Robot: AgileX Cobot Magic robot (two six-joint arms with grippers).
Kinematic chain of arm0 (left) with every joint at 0, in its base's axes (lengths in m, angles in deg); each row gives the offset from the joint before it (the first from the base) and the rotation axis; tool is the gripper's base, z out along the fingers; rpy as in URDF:
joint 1: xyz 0 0 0.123 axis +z
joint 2: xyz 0 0 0 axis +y
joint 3: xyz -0.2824 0 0.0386 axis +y
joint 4: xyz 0.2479 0 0.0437 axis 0.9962 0 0.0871
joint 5: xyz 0 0 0 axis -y
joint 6: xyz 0.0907 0 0.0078 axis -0.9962 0 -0.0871
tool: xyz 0 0 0 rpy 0 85 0
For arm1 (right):
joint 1: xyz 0 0 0.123 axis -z
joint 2: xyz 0 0 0 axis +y
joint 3: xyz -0.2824 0 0.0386 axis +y
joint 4: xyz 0.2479 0 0.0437 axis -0.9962 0 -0.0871
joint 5: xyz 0 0 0 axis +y
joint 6: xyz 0.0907 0 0.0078 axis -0.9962 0 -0.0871
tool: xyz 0 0 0 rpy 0 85 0
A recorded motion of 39 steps. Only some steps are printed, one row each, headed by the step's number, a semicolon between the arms.
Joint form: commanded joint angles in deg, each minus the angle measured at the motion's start. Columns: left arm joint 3, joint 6, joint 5, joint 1, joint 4, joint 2; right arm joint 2, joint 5, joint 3, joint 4, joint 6, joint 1.
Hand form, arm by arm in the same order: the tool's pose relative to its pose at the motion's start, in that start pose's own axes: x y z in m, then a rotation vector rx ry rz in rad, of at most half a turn. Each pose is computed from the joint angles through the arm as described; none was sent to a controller.
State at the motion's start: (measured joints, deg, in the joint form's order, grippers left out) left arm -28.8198 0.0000 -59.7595 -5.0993 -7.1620 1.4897; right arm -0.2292 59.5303 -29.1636 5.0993 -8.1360 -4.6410
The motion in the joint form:
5: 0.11 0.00 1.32 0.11 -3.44 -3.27; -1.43 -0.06 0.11 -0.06 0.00 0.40
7: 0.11 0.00 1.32 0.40 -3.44 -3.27; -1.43 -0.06 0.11 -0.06 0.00 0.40
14: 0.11 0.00 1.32 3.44 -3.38 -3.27; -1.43 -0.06 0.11 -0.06 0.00 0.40
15: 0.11 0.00 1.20 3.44 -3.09 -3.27; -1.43 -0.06 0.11 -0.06 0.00 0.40
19: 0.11 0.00 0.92 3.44 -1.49 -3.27; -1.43 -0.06 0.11 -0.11 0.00 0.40
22: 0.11 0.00 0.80 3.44 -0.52 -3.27; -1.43 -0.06 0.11 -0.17 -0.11 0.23
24: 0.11 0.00 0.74 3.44 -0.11 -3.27; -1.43 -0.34 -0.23 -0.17 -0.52 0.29
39: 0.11 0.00 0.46 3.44 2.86 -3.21; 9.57 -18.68 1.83 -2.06 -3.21 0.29
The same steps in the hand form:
5: 0.0026 -0.0052 -0.0076 0.0542 -0.0778 -0.0243; 0.0021 -0.0003 -0.0031 0.0031 -0.0242 0.0052
7: 0.0026 -0.0052 -0.0075 0.0496 -0.0784 -0.0264; 0.0021 -0.0003 -0.0031 0.0031 -0.0242 0.0052
14: 0.0023 -0.0055 -0.0068 0.0009 -0.0852 -0.0481; 0.0021 -0.0003 -0.0031 0.0031 -0.0242 0.0052
15: 0.0025 -0.0052 -0.0068 -0.0035 -0.0830 -0.0456; 0.0021 -0.0003 -0.0031 0.0031 -0.0242 0.0052
19: 0.0030 -0.0030 -0.0068 -0.0278 -0.0775 -0.0321; 0.0021 -0.0002 -0.0031 0.0023 -0.0241 0.0056
22: 0.0032 -0.0017 -0.0068 -0.0426 -0.0751 -0.0239; 0.0021 -0.0002 -0.0031 -0.0013 -0.0238 0.0068
24: 0.0033 -0.0011 -0.0068 -0.0488 -0.0739 -0.0205; 0.0006 -0.0001 -0.0045 -0.0017 -0.0346 0.0148
39: 0.0037 0.0029 -0.0069 -0.0943 -0.0668 0.0042; -0.0311 0.0091 0.0314 -0.0529 -0.1200 0.0699

